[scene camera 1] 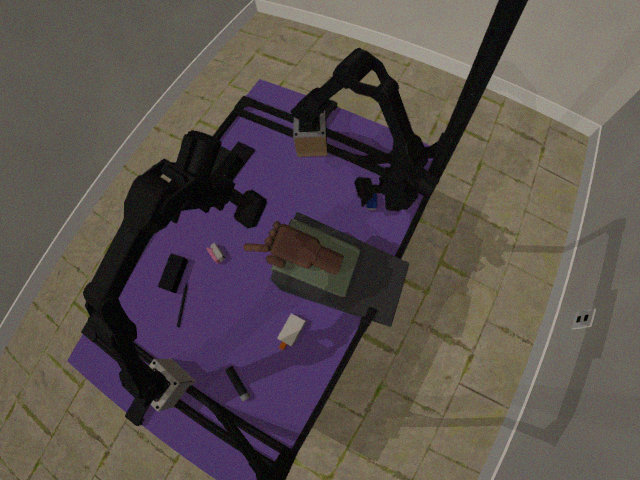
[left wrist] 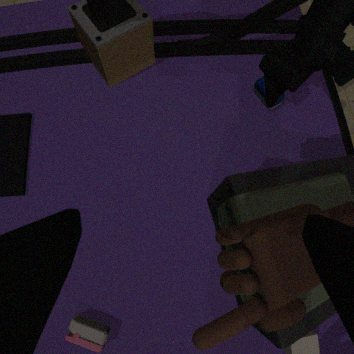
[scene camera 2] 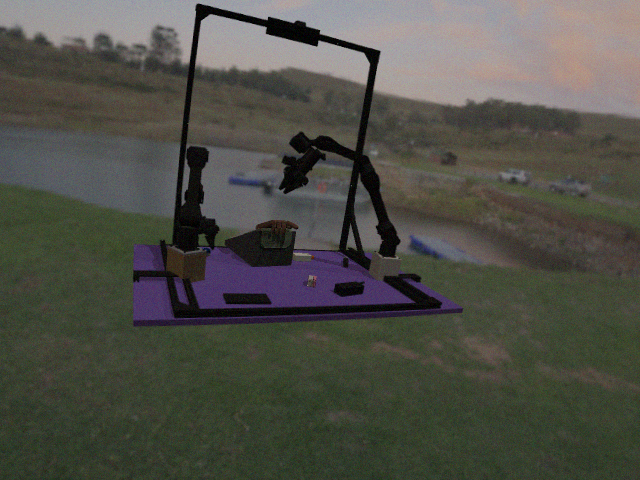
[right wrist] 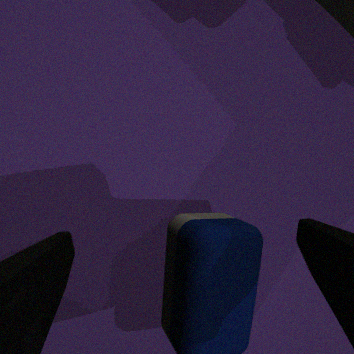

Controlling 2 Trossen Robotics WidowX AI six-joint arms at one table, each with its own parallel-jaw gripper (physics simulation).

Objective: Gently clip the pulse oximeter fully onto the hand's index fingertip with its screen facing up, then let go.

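A small blue block with a pale underside, apparently the pulse oximeter, lies on the purple table; no screen can be made out. My right gripper is open low over it, with the block between the spread fingertips in the right wrist view, nearer the right one. The brown hand rests palm down on a wedge, its index finger pointing out past the edge. My left gripper is open and empty, high above the table.
The grey wedge stands beside the blue block. A white-and-pink block, a white box, a black box, a pen and a black cylinder lie around.
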